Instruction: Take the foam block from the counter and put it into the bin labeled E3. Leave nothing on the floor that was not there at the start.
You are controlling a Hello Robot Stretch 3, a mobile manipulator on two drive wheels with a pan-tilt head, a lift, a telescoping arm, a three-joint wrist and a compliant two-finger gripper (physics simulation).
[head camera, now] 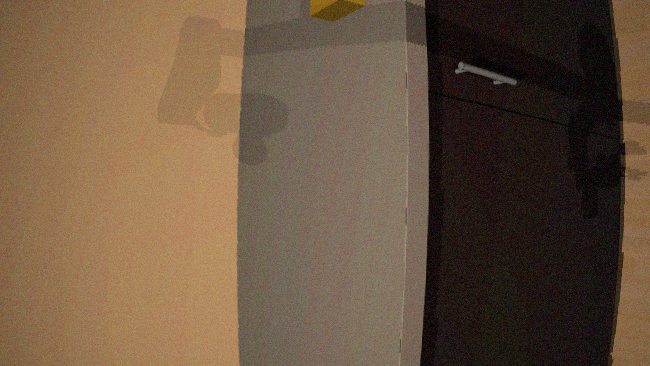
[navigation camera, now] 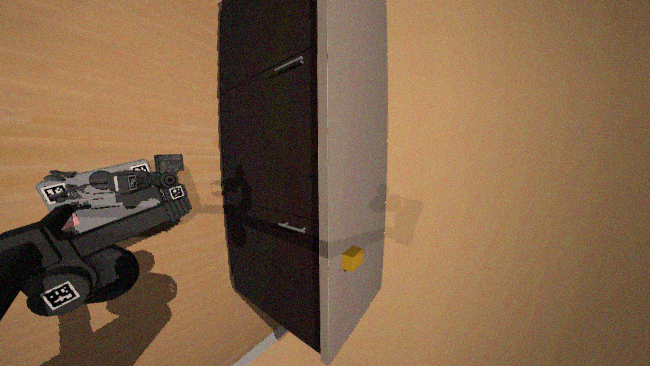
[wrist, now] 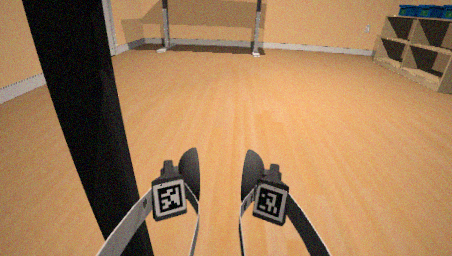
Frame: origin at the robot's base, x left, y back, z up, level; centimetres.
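Where they show: gripper, between the fingertips: (navigation camera: 46,187) (wrist: 221,166).
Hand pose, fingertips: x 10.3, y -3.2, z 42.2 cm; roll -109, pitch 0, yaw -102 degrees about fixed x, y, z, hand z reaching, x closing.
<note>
After its pixels a point has its place.
A yellow foam block (head camera: 336,9) {x -52.8, y 42.8, z 93.7 cm} (navigation camera: 352,259) {x -49.0, y 42.7, z 95.3 cm} sits on the grey counter top (head camera: 325,200) {x -66.4, y 15.6, z 91.0 cm} (navigation camera: 354,125) {x -69.3, y -3.2, z 91.0 cm}. It is cut off by the top edge of the head view and lies toward the lower end of the counter in the navigation view. My gripper (wrist: 221,166) {x 10.3, y -3.2, z 42.2 cm} is open, with a gap between its two fingertips, and nothing is between them. It points over the wooden floor, away from the counter, which does not show in the wrist view. The arm and wrist are at the left of the navigation view, apart from the counter. No label E3 can be read.
Dark cabinet fronts with handles (head camera: 487,73) {x -41.6, y 29.7, z 75.2 cm} (navigation camera: 291,228) are below the counter top. In the wrist view, a wooden shelf unit (wrist: 430,47) {x 163.5, y -241.9, z 34.5 cm} with blue bins (wrist: 426,11) {x 185.6, y -248.2, z 66.9 cm} stands at the right. A table's metal legs (wrist: 257,27) {x 298.2, y -106.7, z 32.9 cm} stand by the far wall. A black post (wrist: 82,100) crosses the left.
</note>
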